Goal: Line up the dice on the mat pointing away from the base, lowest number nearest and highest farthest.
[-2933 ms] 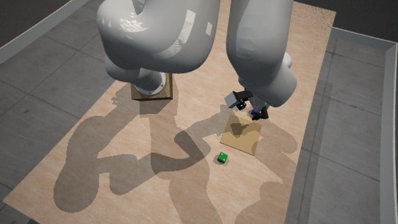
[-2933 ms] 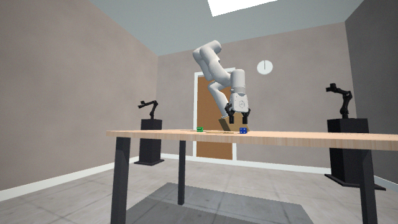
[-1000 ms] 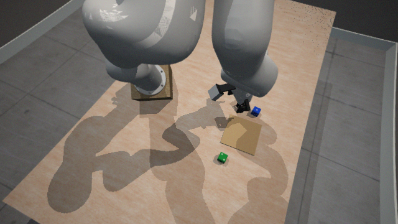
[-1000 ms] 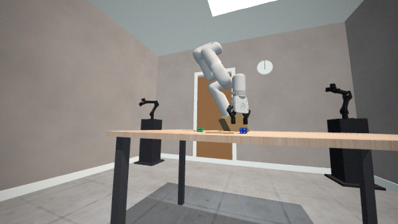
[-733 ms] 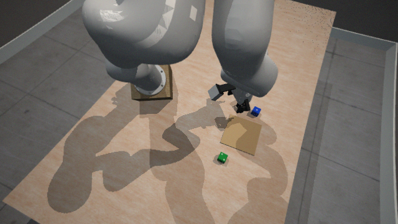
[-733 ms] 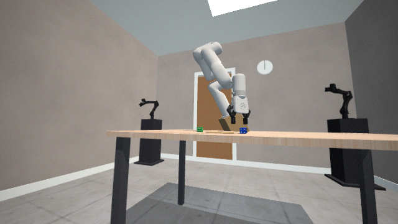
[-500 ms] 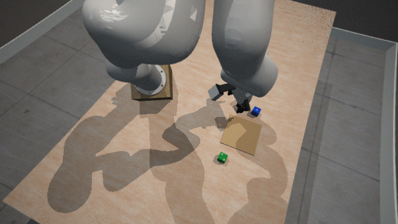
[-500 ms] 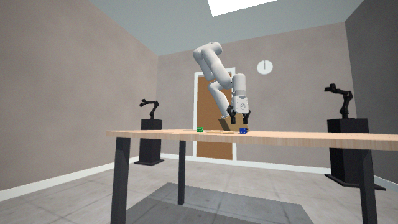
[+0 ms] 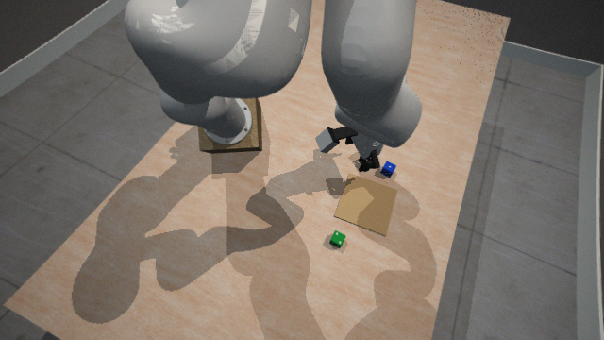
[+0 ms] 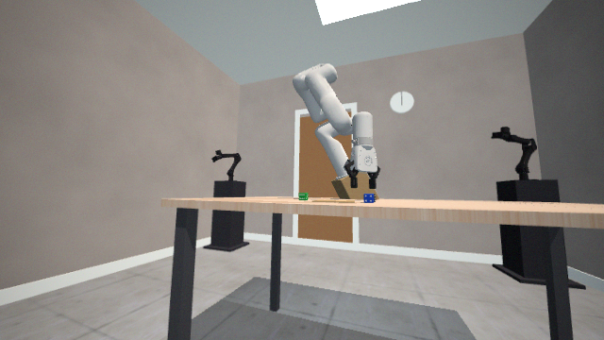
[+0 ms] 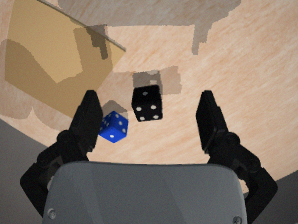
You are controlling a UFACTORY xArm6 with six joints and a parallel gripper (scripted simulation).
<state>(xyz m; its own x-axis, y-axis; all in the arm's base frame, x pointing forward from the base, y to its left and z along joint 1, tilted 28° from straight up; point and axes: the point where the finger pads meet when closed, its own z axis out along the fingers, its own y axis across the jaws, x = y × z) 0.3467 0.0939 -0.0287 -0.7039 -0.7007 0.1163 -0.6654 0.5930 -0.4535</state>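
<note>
The black die is 4 cm below my hand, 3 cm ahead of it and 2 cm to the left of it. The rest, counted from my hand: tan mat (10 cm to the right, 7 cm ahead, 6 cm below); then green die (23 cm to the right, 4 cm below, 4 cm ahead); then blue die (10 cm ahead, 4 cm below, 2 cm to the left).
</note>
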